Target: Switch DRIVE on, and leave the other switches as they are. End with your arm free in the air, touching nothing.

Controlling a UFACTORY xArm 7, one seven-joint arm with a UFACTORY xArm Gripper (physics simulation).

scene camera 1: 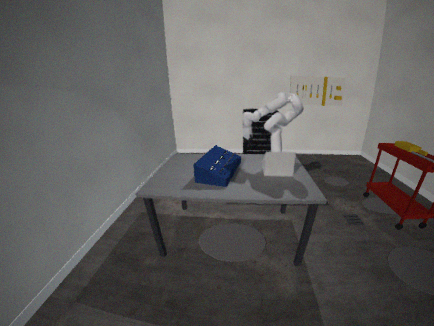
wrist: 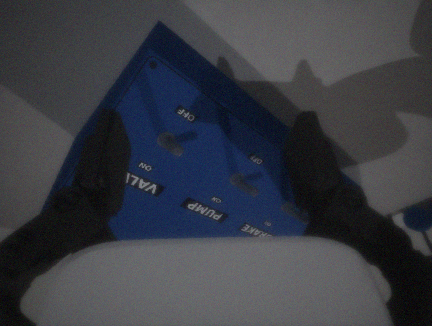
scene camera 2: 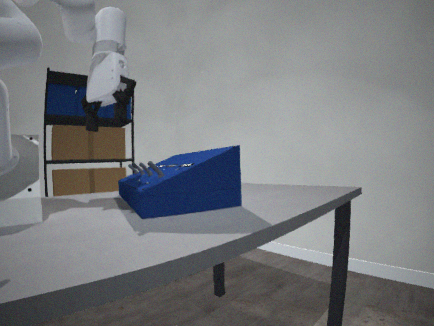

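Seen in the pictures: gripper, fingertip midpoint: [scene camera 1: 247, 143] [wrist: 209, 129] [scene camera 2: 105, 127]; arm's base, link origin: [scene camera 1: 277, 156].
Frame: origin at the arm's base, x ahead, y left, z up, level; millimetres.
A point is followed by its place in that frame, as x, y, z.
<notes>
A blue switch box [scene camera 1: 210, 176] {533, 265, -68} [scene camera 2: 200, 187] {454, -229, -83} [wrist: 215, 145] {383, -86, -65} with a sloping panel stands on the table. In the wrist view the VALVE label [wrist: 145, 185] {465, -144, -29}, PUMP label [wrist: 204, 210] {484, -44, -29} and BRAKE label [wrist: 257, 230] {503, 73, -31} show, partly cut off, with a VALVE lever [wrist: 171, 144] {371, -147, -30}, a PUMP lever [wrist: 244, 184] {400, -30, -35} and part of a third lever [wrist: 295, 211] {425, 88, -39}. In scene view 2 grey levers [scene camera 2: 155, 169] {378, -148, -37} lean toward the box's low edge, the OFF side. No DRIVE label is readable in any view. My gripper [scene camera 2: 106, 125] {250, -166, 59} [wrist: 209, 129] {250, -166, 59} is open, empty and high above the box, touching nothing.
The grey table [scene camera 1: 170, 191] {822, 387, -142} [scene camera 2: 310, 195] {818, -328, -142} carries the white arm base [scene camera 1: 279, 164] {-9, 85, -36} beside the box. A shelf rack [scene camera 2: 46, 107] with boxes stands behind. A red cart [scene camera 1: 400, 198] stands on the floor at the right. A small blue round thing [wrist: 417, 218] shows at the wrist view's right edge.
</notes>
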